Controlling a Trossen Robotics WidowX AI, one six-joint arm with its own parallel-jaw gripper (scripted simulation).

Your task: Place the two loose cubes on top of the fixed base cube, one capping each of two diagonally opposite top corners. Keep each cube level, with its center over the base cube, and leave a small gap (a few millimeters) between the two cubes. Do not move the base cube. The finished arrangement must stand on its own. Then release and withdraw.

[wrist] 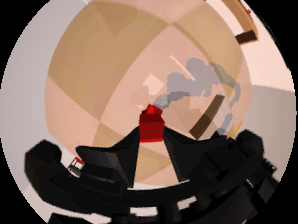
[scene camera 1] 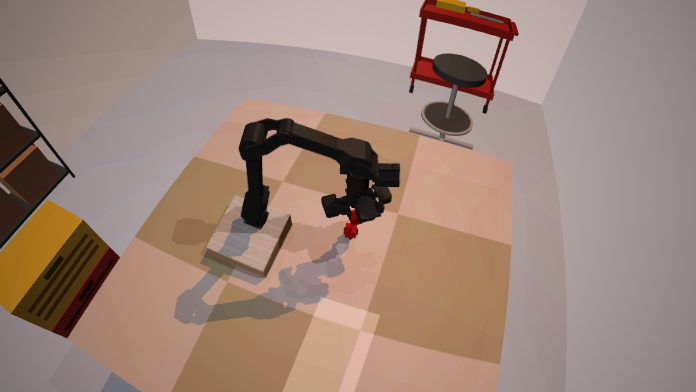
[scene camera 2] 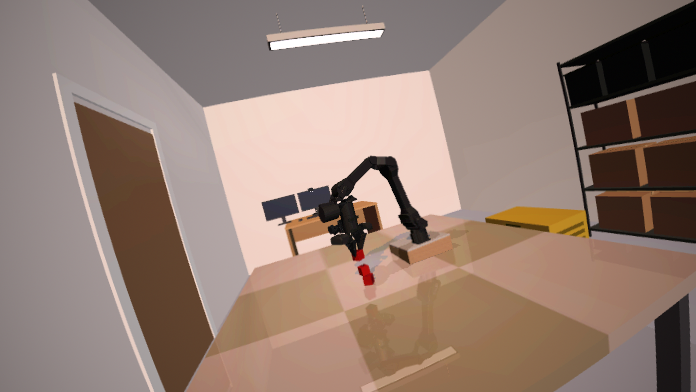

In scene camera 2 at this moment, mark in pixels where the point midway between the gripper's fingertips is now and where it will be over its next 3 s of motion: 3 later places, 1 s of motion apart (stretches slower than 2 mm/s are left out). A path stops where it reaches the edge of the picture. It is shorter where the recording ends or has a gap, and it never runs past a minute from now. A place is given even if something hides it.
My gripper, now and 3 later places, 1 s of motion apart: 358, 254; 366, 262; 368, 271; 366, 259
